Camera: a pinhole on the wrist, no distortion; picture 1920 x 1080 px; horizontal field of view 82.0 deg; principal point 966.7 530.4 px. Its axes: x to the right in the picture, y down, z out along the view. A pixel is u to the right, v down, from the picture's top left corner.
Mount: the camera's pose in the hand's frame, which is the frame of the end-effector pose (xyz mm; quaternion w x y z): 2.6 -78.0 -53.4 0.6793 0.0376 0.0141 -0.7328
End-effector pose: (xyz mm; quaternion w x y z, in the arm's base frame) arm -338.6 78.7 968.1 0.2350 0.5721 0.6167 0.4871
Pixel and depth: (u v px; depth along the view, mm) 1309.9 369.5 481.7
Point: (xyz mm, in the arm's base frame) -87.9 159.4 548.2
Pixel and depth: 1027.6 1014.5 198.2
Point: -286.3 217.2 833.8
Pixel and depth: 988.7 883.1 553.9
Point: -17.3 411.9 677.8
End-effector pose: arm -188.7 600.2 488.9 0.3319 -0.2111 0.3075 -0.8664
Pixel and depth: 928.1 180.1 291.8
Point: -22.3 626.0 697.7
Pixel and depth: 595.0 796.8 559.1
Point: 44.5 268.3 847.3
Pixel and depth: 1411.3 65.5 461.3
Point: 59.5 770.2 921.3
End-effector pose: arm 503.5 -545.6 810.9 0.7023 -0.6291 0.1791 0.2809
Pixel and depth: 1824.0 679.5 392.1
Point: 741.7 -251.9 1168.6
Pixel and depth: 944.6 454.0 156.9
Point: 535.3 -450.9 900.8
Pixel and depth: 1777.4 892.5 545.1
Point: 886.1 -91.8 1212.6
